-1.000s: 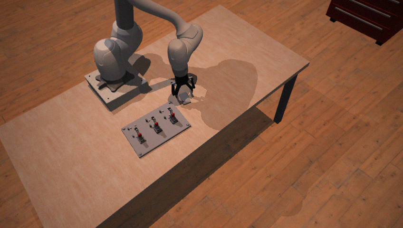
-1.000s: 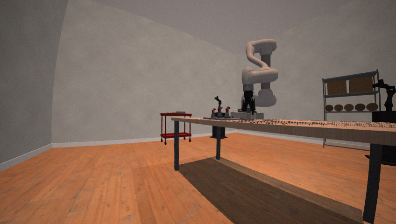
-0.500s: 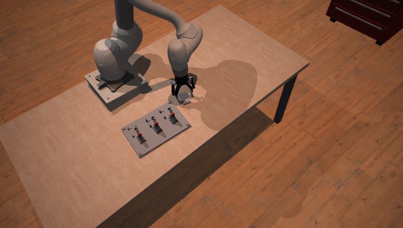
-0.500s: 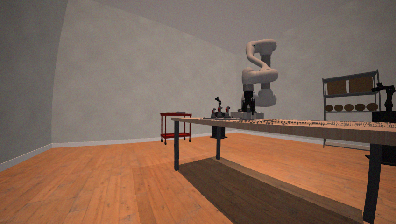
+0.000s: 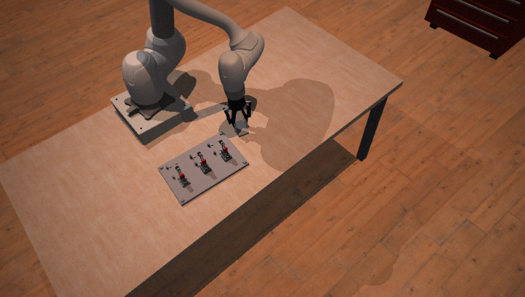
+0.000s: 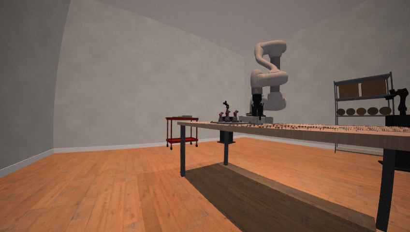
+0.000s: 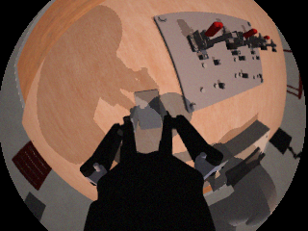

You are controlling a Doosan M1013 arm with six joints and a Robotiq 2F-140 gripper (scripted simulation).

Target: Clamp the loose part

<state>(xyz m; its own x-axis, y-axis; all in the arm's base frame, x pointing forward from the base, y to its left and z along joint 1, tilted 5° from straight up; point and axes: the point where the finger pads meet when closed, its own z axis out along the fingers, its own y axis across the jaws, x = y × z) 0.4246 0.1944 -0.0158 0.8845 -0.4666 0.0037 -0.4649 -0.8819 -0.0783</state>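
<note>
Now: hand 3 cm above the grey plate part. From my hand the other things lie so: fixture 1 cm ahead, 27 cm to the right, 3 cm below.
</note>
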